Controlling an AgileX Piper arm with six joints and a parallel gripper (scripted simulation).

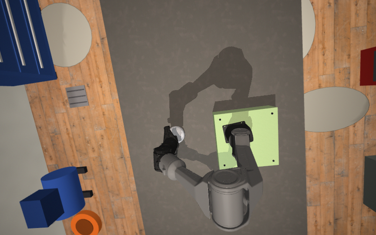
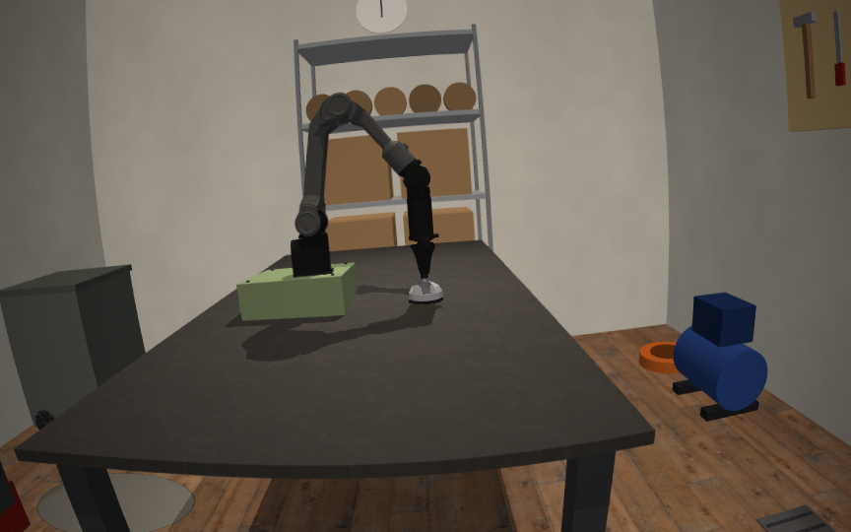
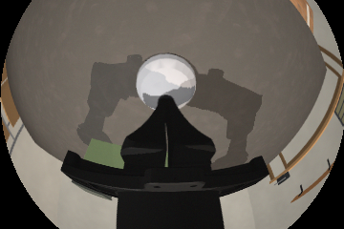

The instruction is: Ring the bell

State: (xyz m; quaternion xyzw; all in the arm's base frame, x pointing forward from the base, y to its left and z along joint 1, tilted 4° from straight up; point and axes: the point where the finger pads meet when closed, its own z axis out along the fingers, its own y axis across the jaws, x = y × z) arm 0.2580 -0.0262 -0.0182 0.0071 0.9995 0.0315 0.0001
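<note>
Right now the black button is 2 cm below my hand. From my hand the other things lie so: bell (3 cm below).
</note>
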